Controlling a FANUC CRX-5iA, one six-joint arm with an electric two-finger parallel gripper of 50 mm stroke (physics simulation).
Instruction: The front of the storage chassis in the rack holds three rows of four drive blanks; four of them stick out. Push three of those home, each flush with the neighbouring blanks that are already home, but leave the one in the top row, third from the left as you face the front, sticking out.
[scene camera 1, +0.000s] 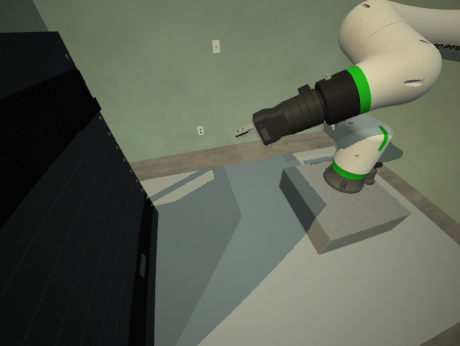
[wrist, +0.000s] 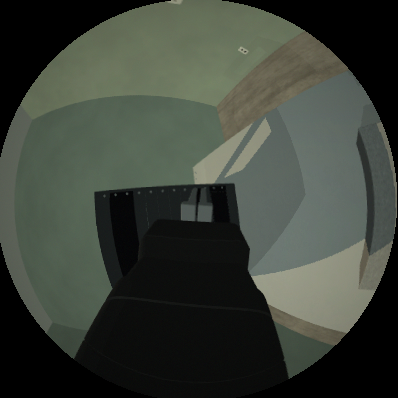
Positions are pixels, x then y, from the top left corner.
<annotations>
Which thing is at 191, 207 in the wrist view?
My gripper.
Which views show my gripper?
Scene camera 1 and the wrist view: all of them.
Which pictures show the rack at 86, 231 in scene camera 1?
Scene camera 1 and the wrist view: all of them.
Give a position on a rack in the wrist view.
121, 220
</annotations>
